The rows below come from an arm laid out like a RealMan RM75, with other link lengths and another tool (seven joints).
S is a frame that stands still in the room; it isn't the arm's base.
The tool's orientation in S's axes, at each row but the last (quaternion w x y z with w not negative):
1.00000, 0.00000, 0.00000, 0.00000
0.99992, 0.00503, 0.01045, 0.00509
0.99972, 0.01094, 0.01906, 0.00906
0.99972, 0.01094, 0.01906, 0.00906
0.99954, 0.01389, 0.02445, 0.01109
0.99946, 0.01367, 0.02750, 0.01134
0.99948, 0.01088, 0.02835, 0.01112
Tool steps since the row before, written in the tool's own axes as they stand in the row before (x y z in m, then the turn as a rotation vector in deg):
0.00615, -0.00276, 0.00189, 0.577, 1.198, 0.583
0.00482, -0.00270, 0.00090, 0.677, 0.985, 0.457
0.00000, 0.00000, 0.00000, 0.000, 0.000, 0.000
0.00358, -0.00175, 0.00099, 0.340, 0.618, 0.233
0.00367, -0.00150, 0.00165, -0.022, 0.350, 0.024
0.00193, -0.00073, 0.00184, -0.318, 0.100, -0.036
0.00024, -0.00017, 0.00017, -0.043, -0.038, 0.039
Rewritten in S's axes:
0.00615, -0.00276, 0.00189, 0.577, 1.198, 0.583
0.00486, -0.00266, 0.00077, 0.676, 0.987, 0.453
0.00000, 0.00000, 0.00000, 0.000, 0.000, 0.000
0.00365, -0.00170, 0.00081, 0.338, 0.619, 0.234
0.00378, -0.00146, 0.00143, -0.028, 0.349, 0.035
0.00204, -0.00073, 0.00171, -0.322, 0.093, -0.016
0.00025, -0.00017, 0.00015, -0.040, -0.040, 0.041

